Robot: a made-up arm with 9 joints. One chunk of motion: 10 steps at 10 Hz.
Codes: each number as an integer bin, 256 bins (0 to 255) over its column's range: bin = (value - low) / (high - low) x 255, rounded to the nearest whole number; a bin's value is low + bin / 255 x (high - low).
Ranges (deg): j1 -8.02..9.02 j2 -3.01..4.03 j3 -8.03..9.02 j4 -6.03..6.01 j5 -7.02..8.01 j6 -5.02..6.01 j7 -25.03..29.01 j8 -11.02..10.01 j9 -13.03..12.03
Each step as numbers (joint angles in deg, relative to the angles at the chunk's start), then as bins.
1 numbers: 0.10 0.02 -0.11 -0.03 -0.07 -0.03 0.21 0.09 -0.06
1 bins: 122 110 118 127 118 115 119 135 132
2 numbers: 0.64 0.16 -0.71 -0.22 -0.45 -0.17 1.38 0.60 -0.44
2 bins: 130 115 109 123 111 112 125 141 128
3 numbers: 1.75 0.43 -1.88 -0.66 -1.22 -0.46 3.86 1.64 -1.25
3 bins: 146 125 92 114 98 105 136 154 120
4 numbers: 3.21 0.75 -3.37 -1.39 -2.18 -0.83 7.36 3.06 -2.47
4 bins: 168 136 70 98 82 97 153 171 107
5 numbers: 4.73 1.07 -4.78 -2.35 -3.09 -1.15 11.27 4.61 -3.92
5 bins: 191 148 49 78 67 89 171 190 93
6 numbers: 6.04 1.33 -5.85 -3.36 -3.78 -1.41 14.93 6.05 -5.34
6 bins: 210 157 33 57 55 83 189 207 78
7 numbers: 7.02 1.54 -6.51 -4.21 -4.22 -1.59 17.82 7.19 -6.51
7 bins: 225 165 23 39 48 79 202 221 66
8 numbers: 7.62 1.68 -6.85 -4.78 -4.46 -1.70 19.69 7.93 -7.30
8 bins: 234 170 18 26 43 77 211 230 58
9 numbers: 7.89 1.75 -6.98 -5.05 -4.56 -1.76 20.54 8.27 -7.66
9 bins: 238 172 16 21 42 75 215 234 55
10 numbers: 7.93 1.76 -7.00 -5.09 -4.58 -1.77 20.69 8.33 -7.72
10 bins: 239 173 15 20 41 75 216 235 54
